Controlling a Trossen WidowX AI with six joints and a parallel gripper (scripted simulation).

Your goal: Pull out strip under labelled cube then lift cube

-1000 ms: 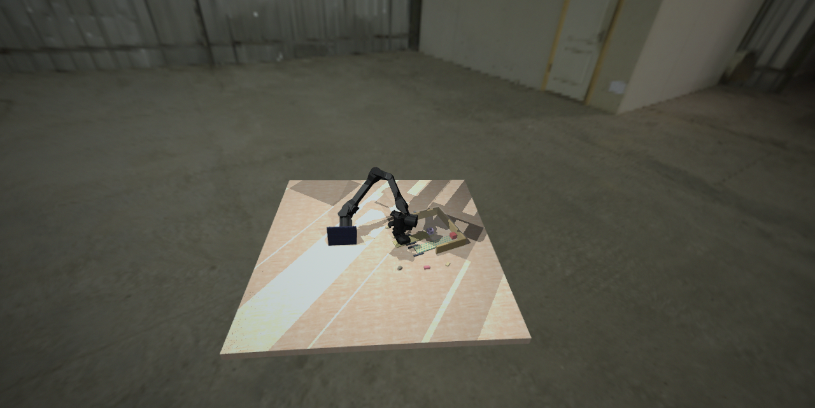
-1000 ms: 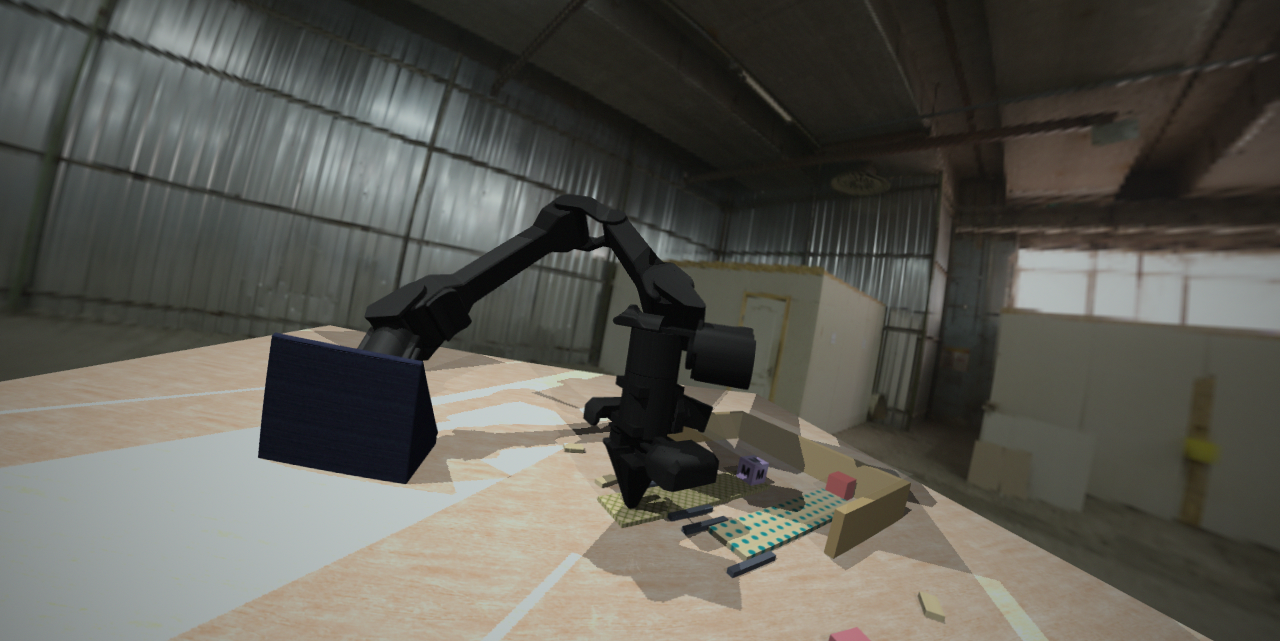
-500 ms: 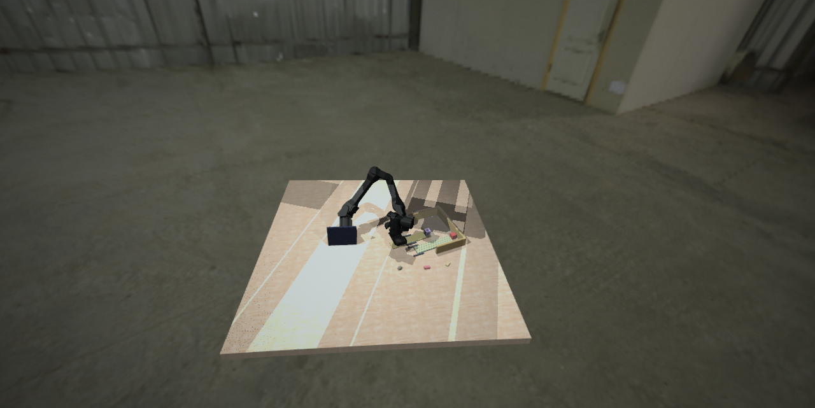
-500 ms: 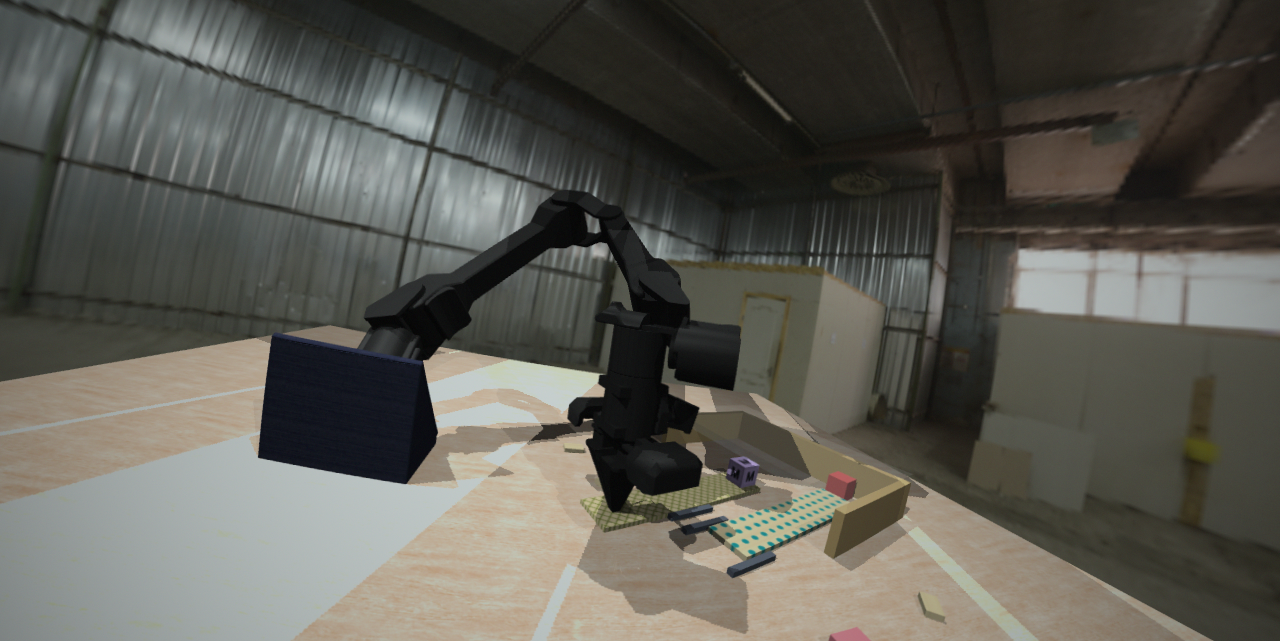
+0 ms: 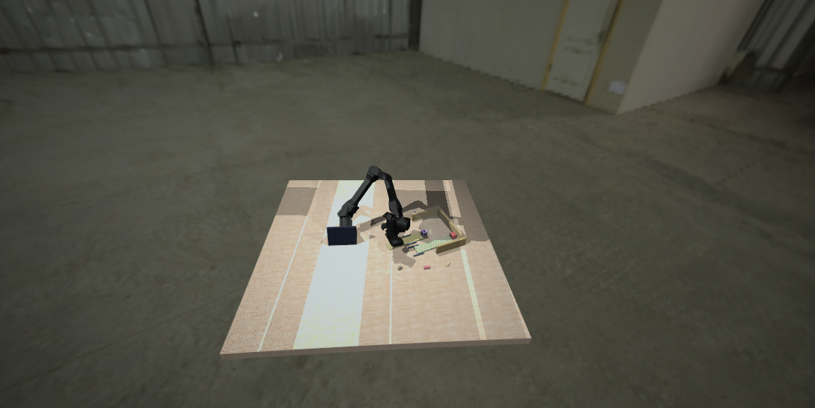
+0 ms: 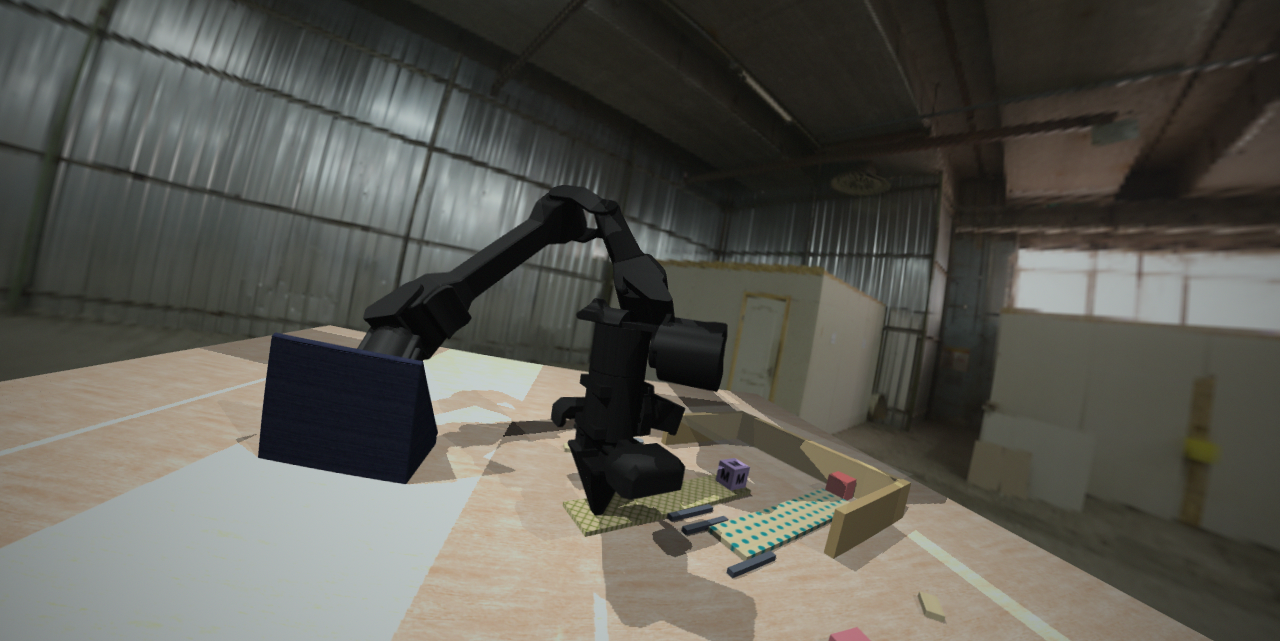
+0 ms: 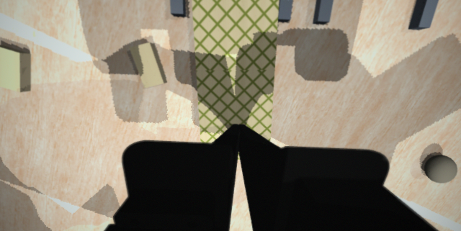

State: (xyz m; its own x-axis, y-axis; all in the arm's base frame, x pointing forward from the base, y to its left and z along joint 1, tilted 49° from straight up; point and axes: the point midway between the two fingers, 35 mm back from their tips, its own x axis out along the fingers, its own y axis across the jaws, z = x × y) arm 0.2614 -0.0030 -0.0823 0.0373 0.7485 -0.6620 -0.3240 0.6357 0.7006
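Now: the labelled cube 200 mm ahead of my gripper tip, 80 mm to the left of it and 20 mm above it. Round my gripper tip: red block (170 mm ahead, 180 mm to the right); yellow chip (290 mm ahead, 160 mm to the right).
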